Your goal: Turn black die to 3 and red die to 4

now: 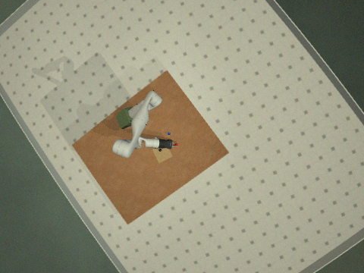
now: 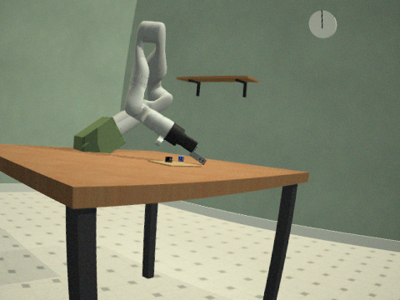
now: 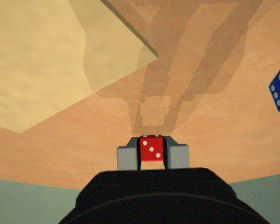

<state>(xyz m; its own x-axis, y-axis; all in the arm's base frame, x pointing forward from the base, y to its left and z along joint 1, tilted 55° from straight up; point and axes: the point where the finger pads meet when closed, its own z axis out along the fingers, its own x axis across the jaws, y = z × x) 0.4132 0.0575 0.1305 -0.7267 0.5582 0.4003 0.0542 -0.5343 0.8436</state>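
Now: the blue die 110 mm behind my hand and 10 mm below it. Also, from my hand: tan mat (140 mm to the right, 20 mm below); black die (140 mm to the right, 30 mm behind, 10 mm below); red die (10 mm to the left, 10 mm below, 10 mm ahead).
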